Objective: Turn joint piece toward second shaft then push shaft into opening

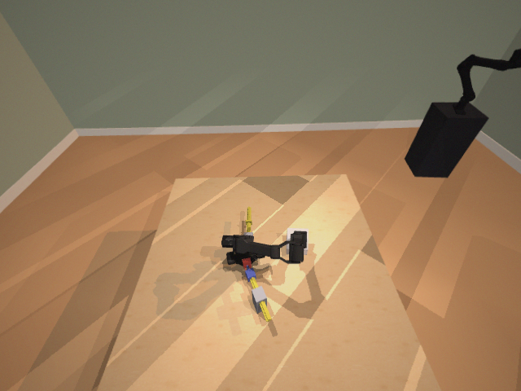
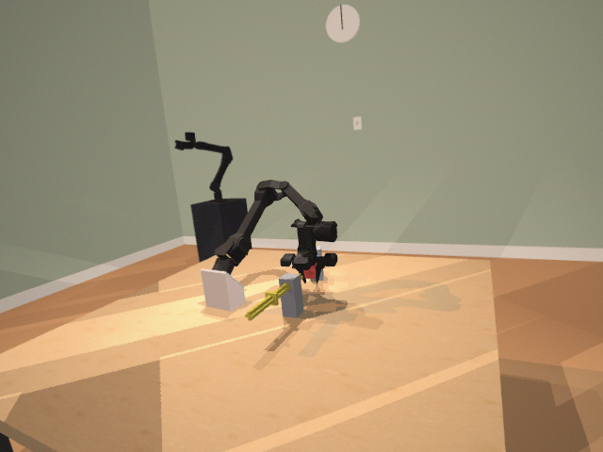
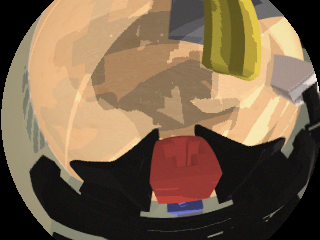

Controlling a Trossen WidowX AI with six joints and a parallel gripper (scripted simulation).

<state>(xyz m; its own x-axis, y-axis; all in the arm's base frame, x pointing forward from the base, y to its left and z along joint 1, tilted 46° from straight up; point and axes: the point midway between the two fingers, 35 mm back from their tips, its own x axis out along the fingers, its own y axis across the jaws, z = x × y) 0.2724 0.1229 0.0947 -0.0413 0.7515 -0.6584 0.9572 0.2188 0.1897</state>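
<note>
The red square joint piece lies 10 mm to the left of my gripper tip and 40 mm above it.
</note>
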